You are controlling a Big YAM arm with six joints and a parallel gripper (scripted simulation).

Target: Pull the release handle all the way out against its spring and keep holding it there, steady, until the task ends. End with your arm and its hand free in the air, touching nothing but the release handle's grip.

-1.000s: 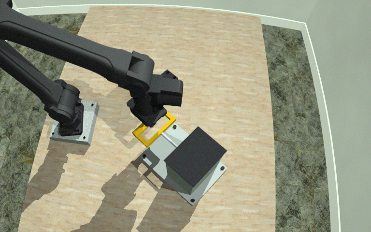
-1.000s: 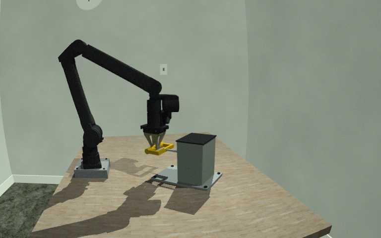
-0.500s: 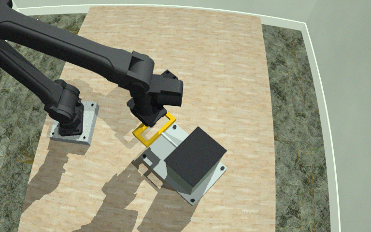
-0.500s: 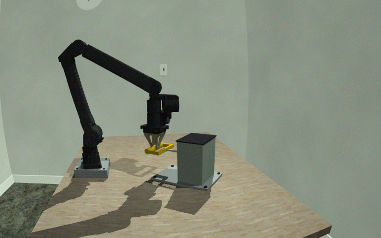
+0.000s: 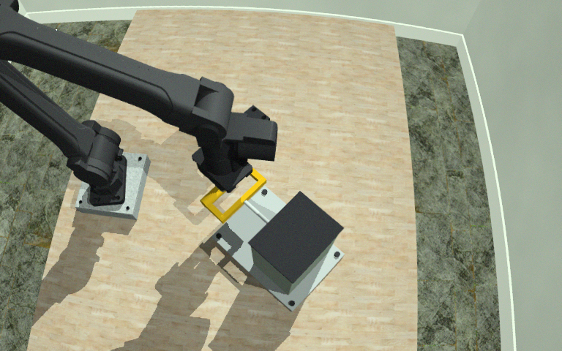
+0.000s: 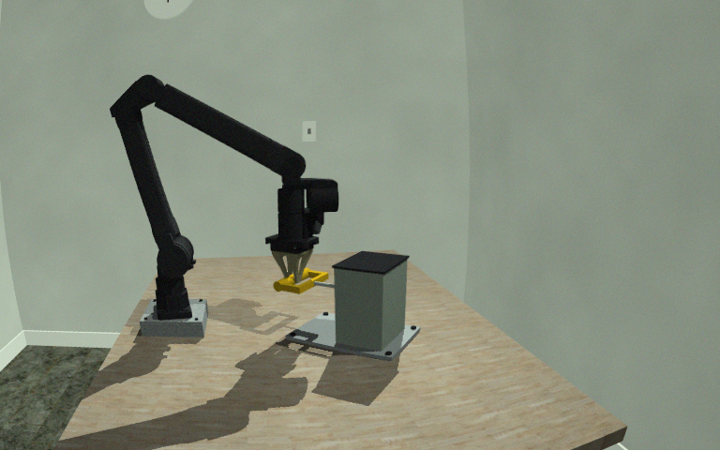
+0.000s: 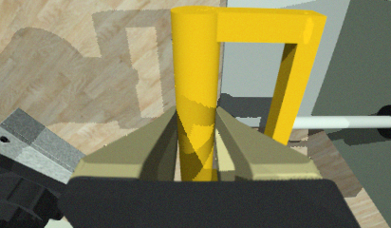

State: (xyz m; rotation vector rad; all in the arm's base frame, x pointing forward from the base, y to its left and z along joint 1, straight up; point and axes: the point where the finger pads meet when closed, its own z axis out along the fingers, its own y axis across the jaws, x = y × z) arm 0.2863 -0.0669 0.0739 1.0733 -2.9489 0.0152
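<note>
My hand is 40 mm to the left of the release handle and 30 mm short of it. The rest, counted from my hand: bolted base plate 110 mm to the right, 100 mm below, 90 mm ahead.
</note>
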